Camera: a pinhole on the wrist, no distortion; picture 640 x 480 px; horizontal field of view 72.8 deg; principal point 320.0 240.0 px. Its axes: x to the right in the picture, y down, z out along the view. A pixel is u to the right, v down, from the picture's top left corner.
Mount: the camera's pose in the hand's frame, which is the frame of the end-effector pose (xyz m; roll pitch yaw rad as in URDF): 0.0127 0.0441 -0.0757 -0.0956 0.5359 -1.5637
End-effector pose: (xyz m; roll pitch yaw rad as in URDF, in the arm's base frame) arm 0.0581 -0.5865 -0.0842 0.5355 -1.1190 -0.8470
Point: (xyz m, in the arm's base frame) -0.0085 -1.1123 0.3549
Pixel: outside the picture
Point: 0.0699 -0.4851 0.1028
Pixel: outside the picture
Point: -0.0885 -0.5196 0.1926
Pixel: 27 464
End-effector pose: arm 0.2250 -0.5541 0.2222 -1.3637 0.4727 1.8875
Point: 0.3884 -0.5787 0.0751
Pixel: behind the camera
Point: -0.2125 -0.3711 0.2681
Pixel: 226 410
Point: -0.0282 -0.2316 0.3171
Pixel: outside the picture
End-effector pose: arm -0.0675 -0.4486 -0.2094 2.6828 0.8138 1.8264
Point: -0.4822 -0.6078 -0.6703
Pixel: outside the picture
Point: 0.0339 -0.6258 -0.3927
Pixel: 227 179
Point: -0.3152 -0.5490 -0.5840
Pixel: 577 446
